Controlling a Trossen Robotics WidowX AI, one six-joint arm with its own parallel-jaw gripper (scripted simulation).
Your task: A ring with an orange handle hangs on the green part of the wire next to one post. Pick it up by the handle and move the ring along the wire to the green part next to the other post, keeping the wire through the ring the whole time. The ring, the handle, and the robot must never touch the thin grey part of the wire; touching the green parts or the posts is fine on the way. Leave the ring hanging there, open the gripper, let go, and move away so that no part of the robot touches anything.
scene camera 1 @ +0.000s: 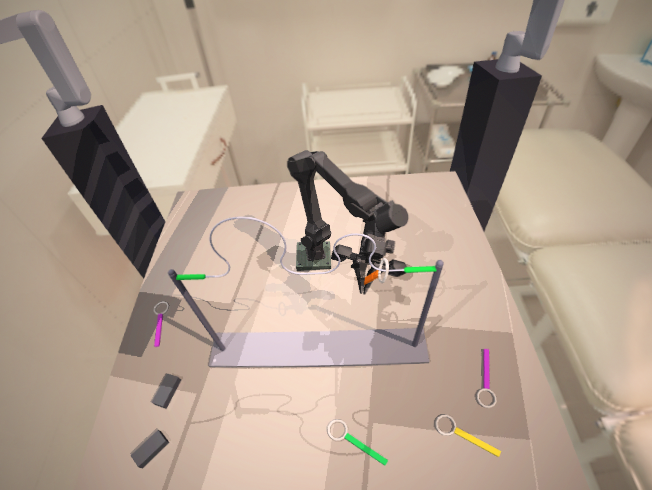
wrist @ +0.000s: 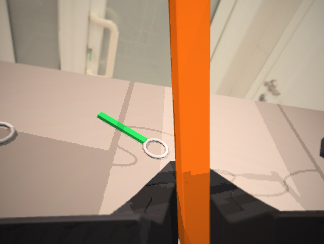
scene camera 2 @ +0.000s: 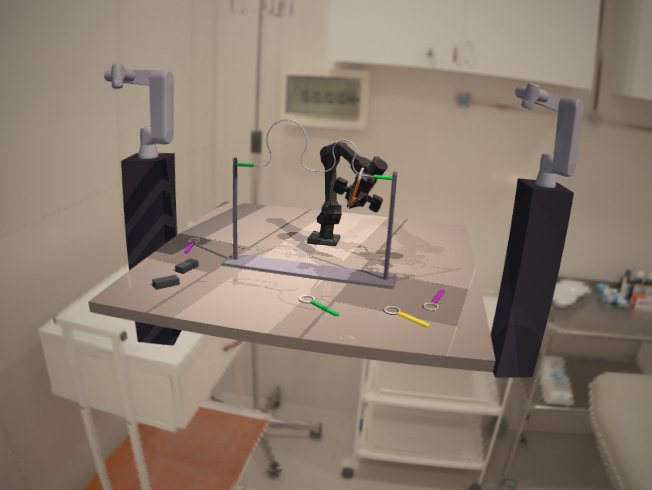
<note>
In view: the gripper (scene camera 1: 362, 293).
The gripper is seen too in the wrist view (wrist: 184, 169) and in scene camera 2 (scene camera 2: 348, 207).
</note>
